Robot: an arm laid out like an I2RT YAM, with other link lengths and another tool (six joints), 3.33 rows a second.
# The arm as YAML. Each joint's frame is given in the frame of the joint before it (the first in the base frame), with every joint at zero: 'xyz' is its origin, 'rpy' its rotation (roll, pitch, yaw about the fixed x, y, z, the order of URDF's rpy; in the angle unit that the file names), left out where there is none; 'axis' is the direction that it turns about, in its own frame. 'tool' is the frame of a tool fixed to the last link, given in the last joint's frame.
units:
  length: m
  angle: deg
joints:
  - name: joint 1
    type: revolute
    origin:
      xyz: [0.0, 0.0, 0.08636]
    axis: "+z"
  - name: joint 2
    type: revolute
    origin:
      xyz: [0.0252, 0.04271, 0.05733]
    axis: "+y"
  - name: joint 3
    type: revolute
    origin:
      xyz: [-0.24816, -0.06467, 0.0]
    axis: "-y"
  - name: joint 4
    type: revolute
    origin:
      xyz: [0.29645, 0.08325, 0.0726]
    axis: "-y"
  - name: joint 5
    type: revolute
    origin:
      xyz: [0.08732, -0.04, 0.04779]
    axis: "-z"
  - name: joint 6
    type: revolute
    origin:
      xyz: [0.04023, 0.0, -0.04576]
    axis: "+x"
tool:
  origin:
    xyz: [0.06, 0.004, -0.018]
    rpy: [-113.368, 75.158, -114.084]
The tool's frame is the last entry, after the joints.
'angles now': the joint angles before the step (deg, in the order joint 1, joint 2, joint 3, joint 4, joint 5, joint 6). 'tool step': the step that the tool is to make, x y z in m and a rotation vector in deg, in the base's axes. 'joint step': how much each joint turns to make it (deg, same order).
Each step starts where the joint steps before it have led.
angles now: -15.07, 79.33, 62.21, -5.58, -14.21, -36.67
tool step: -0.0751, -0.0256, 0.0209, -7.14, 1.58, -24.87
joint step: -0.05, -15.63, -8.00, -7.23, 25.73, 2.73
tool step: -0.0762, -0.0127, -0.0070, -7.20, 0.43, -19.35
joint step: 0.02, -15.44, -11.43, -2.77, 20.61, 0.63
